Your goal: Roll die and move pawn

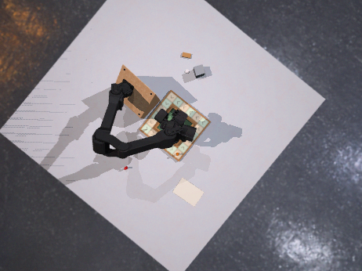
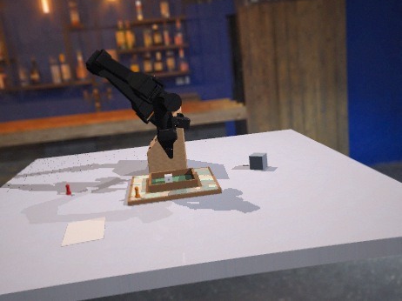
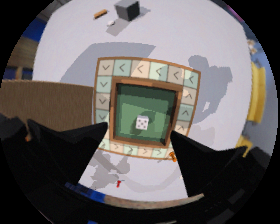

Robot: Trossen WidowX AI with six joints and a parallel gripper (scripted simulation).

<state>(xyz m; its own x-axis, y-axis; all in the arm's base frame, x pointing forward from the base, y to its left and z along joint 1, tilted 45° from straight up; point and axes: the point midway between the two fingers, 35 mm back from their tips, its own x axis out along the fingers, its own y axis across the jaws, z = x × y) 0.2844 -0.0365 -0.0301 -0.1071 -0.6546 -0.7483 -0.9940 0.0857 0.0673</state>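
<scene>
Right now my gripper tip is 110 mm short of the orange pawn, 120 mm to the left of it and 80 mm above it. Also, from my gripper tip: white die 20 mm to the right, 80 mm below; green dice tray 10 mm ahead, 100 mm below; red pawn 60 mm behind, 360 mm to the right, 90 mm below.
</scene>
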